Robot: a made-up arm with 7 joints.
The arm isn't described. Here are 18 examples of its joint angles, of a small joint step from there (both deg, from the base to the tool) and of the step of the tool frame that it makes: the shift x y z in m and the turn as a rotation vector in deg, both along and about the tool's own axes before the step.
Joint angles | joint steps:
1: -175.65 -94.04 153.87 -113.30 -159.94 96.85 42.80 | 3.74 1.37 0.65 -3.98 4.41 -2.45 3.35
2: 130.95 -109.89 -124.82 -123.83 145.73 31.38 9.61 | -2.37 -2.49 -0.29 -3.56 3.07 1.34 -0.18
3: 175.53 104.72 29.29 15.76 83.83 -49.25 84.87 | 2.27 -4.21 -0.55 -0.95 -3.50 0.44 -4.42
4: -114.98 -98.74 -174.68 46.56 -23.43 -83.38 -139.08 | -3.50 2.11 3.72 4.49 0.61 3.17 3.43
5: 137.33 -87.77 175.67 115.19 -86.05 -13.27 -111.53 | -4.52 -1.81 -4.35 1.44 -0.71 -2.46 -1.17
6: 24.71 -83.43 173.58 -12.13 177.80 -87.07 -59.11 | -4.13 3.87 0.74 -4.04 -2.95 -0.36 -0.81
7: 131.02 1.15 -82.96 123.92 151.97 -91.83 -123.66 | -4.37 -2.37 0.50 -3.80 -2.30 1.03 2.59
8: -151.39 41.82 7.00 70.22 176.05 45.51 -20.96 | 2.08 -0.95 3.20 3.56 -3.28 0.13 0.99
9: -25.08 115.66 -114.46 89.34 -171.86 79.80 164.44 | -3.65 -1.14 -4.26 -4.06 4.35 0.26 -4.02
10: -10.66 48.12 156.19 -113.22 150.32 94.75 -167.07 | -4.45 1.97 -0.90 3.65 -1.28 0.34 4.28
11: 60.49 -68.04 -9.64 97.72 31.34 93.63 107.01 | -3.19 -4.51 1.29 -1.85 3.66 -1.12 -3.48
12: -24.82 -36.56 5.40 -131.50 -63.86 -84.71 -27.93 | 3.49 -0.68 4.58 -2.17 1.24 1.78 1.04
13: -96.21 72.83 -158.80 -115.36 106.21 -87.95 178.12 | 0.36 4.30 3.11 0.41 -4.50 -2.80 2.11
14: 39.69 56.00 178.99 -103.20 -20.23 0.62 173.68 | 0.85 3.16 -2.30 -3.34 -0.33 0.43 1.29
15: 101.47 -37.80 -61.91 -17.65 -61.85 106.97 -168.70 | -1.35 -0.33 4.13 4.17 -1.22 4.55 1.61
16: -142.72 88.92 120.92 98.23 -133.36 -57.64 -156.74 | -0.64 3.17 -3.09 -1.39 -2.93 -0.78 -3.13
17: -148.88 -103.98 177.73 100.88 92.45 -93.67 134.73 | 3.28 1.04 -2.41 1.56 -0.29 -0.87 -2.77
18: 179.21 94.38 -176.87 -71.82 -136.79 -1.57 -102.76 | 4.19 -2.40 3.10 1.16 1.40 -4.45 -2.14
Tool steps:
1: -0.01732 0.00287 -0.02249 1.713 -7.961 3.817
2: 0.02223 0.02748 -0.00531 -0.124 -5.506 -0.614
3: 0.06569 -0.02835 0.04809 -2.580 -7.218 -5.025
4: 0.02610 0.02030 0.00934 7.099 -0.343 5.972
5: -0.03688 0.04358 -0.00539 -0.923 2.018 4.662
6: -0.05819 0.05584 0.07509 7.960 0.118 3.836
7: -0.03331 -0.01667 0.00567 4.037 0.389 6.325
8: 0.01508 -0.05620 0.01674 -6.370 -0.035 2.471
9: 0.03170 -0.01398 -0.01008 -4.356 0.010 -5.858
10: 0.02966 0.02758 -0.00580 -2.004 1.897 6.671
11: 0.02668 -0.04103 0.01544 6.269 -2.941 -7.204
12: 0.02552 -0.01088 0.03201 6.007 -1.410 -4.120
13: -0.02045 -0.02165 -0.00813 -4.619 -5.342 6.475
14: 0.04719 0.01280 -0.02308 1.017 -6.261 0.630
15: -0.01232 -0.00880 -0.00648 0.603 6.706 -1.423
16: -0.01720 -0.00625 0.04525 1.539 3.294 -3.651
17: 0.01513 0.01330 0.00426 1.497 -5.142 -2.751
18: -0.07653 0.00137 0.02095 -5.057 4.215 -3.604
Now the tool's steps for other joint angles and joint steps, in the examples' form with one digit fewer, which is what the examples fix.
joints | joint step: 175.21 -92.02 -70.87 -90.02 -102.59 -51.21 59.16 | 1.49 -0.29 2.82 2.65 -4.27 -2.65 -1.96
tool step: 0.0375 0.0227 0.0227 4.36 -5.20 -1.41
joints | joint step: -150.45 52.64 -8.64 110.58 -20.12 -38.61 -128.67 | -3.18 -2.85 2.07 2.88 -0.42 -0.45 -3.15
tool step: 0.0124 0.0076 0.0255 -0.09 -0.64 -0.70
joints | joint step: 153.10 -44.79 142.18 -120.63 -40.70 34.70 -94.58 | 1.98 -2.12 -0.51 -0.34 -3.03 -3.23 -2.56
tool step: -0.0021 -0.0060 0.0088 -1.37 -1.89 -3.09
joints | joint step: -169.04 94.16 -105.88 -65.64 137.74 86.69 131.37 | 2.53 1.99 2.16 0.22 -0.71 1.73 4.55
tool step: 0.0255 -0.0019 -0.0249 -3.05 1.01 1.86
